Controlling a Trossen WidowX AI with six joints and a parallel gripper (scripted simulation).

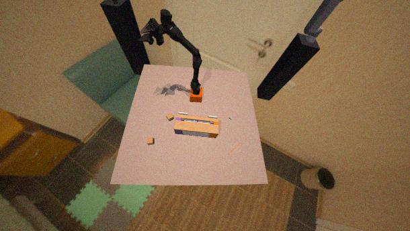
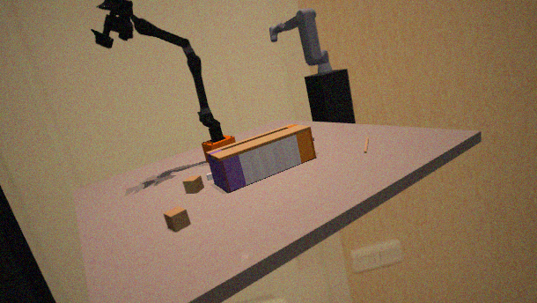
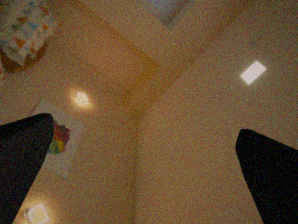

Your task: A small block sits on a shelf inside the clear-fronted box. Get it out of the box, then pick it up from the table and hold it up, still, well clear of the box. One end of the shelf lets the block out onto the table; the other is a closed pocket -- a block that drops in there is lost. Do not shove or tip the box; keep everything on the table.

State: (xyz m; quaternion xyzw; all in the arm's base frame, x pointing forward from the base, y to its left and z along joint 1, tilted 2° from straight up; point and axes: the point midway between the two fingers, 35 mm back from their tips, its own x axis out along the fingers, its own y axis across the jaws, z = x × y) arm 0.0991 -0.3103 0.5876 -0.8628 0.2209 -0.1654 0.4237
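The box lies 20 cm ahead of my gripper tip, 42 cm to the left of it and 62 cm below it. The rest, counted from my gripper tip: thin wooden stick (35 cm ahead, 82 cm to the left, 68 cm below).
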